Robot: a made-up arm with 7 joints.
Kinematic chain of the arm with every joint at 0, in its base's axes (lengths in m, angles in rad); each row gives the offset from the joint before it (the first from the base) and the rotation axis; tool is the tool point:
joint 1: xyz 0 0 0.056 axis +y
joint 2: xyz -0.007 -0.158 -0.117 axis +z
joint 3: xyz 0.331 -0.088 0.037 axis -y
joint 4: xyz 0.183 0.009 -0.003 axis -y
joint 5: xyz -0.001 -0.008 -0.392 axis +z
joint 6: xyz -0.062 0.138 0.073 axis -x
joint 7: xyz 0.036 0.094 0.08 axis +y
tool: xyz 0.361 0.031 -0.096
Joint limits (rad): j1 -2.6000..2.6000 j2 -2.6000..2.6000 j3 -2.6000..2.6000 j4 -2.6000..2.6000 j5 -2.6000..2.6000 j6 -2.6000..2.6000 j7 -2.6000..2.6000
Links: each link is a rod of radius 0.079 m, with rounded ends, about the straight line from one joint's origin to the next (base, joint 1, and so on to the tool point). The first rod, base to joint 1, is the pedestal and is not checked.
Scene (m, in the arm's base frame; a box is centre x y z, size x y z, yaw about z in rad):
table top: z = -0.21
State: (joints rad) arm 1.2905 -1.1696 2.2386 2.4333 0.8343 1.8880 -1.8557
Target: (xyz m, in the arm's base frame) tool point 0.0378 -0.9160 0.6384
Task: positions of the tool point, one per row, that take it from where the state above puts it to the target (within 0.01 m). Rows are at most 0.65 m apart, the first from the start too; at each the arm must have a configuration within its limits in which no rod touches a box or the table.
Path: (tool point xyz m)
1: 0.7378 -0.1647 0.2901
2: 0.5625 -0.6317 0.5564
3: 0.0378 -0.9160 0.6384

